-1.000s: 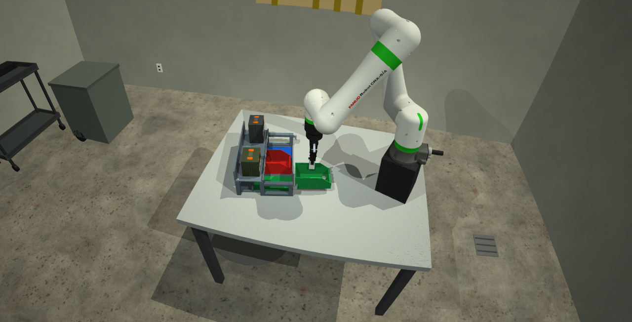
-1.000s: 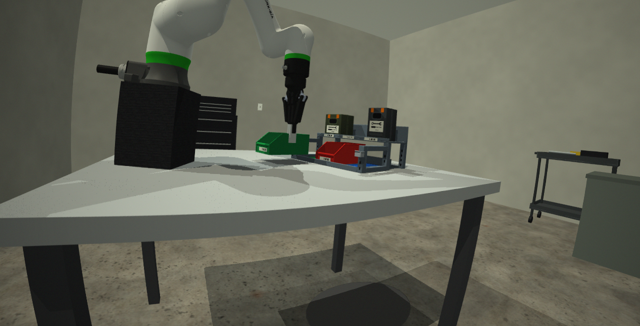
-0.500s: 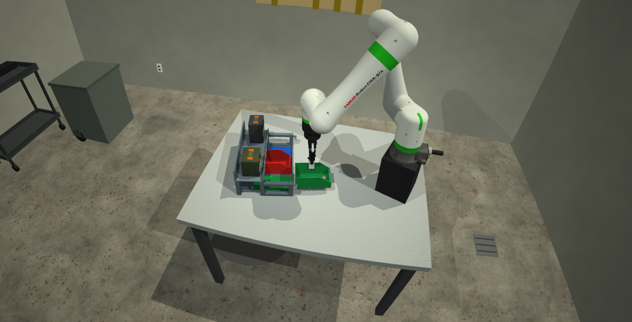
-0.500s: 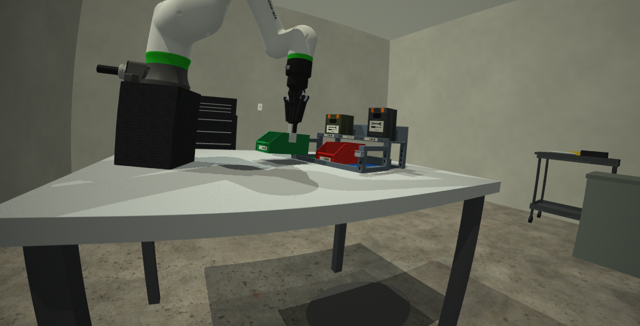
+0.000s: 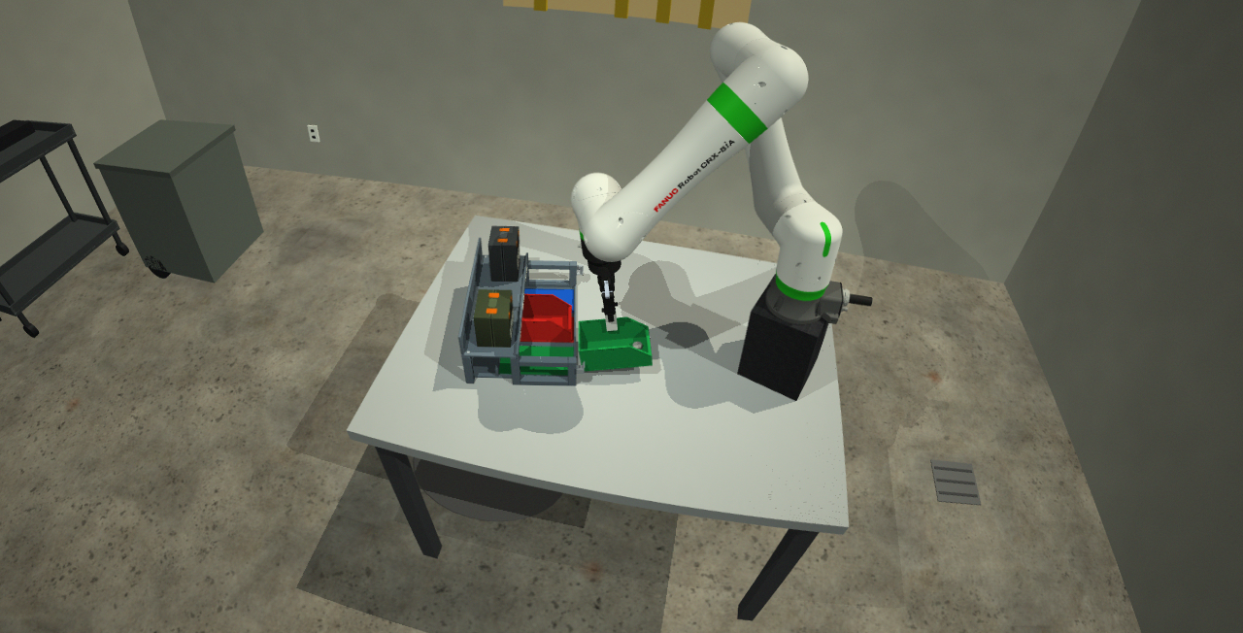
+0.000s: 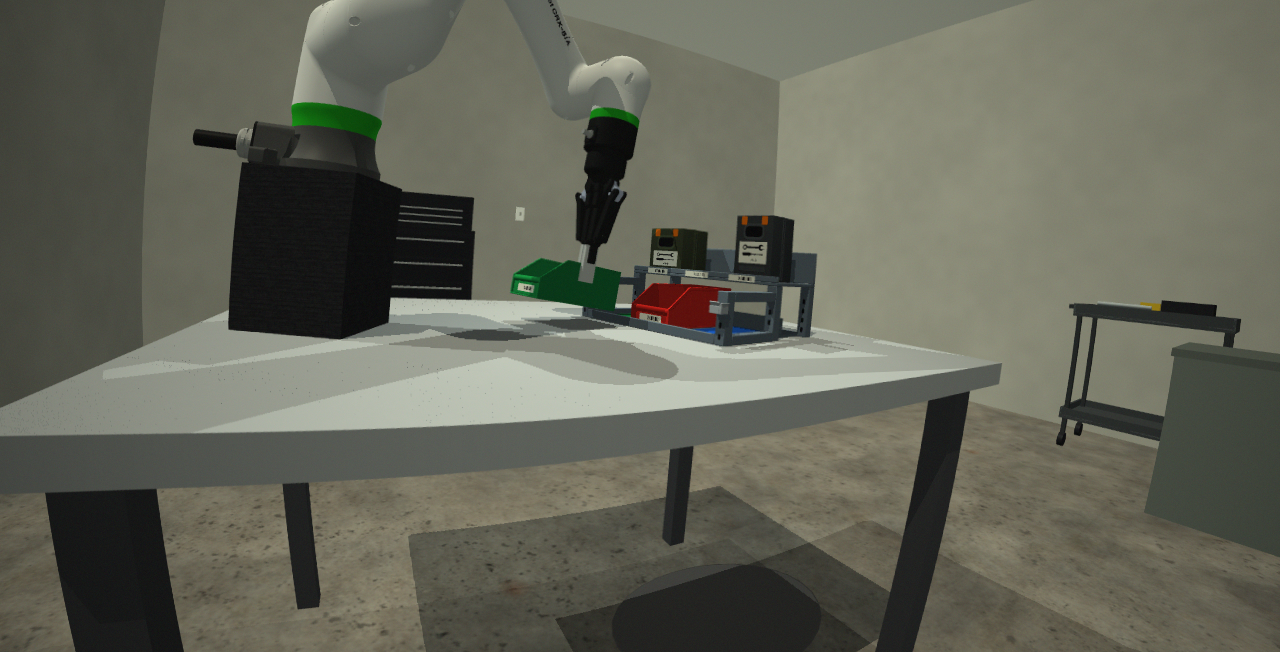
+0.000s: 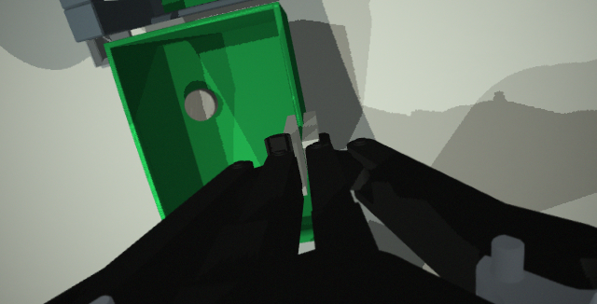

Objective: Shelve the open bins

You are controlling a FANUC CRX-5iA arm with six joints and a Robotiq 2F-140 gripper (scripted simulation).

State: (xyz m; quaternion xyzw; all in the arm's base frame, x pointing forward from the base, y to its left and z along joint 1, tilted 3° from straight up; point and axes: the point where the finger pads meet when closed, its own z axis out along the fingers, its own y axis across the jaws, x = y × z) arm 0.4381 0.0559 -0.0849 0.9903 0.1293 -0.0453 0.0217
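Right now the green bin is 4 cm to the left of my hand, 4 cm below it and 2 cm behind it. Also, from my hand: red bin 19 cm ahead, 7 cm below, 2 cm to the right.
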